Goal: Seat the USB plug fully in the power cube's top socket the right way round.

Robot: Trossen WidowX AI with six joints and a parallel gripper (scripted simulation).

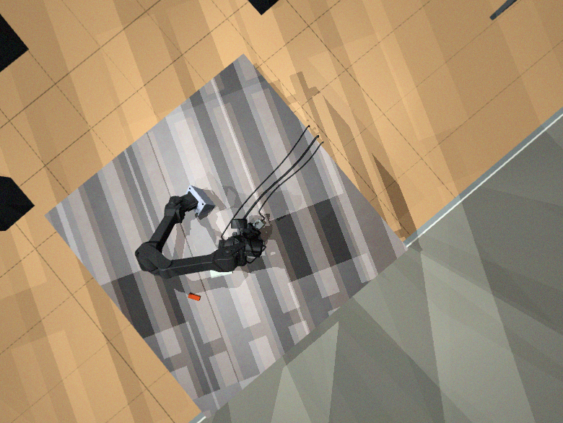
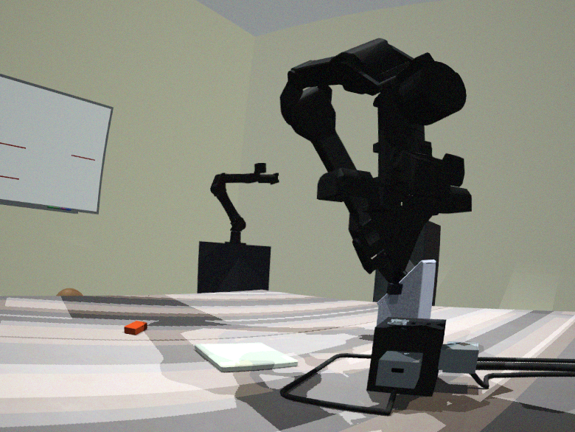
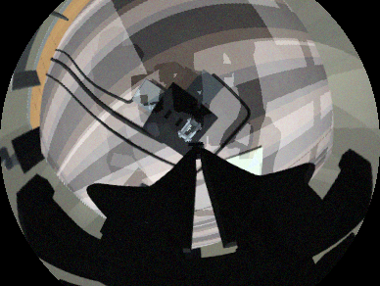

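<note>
The USB plug lies 2 cm below my gripper tip. From my gripper tip the other things lie so: pale flat pad: 1 cm ahead, 19 cm to the right, 13 cm below; orange block: 5 cm ahead, 39 cm to the right, 13 cm below.
</note>
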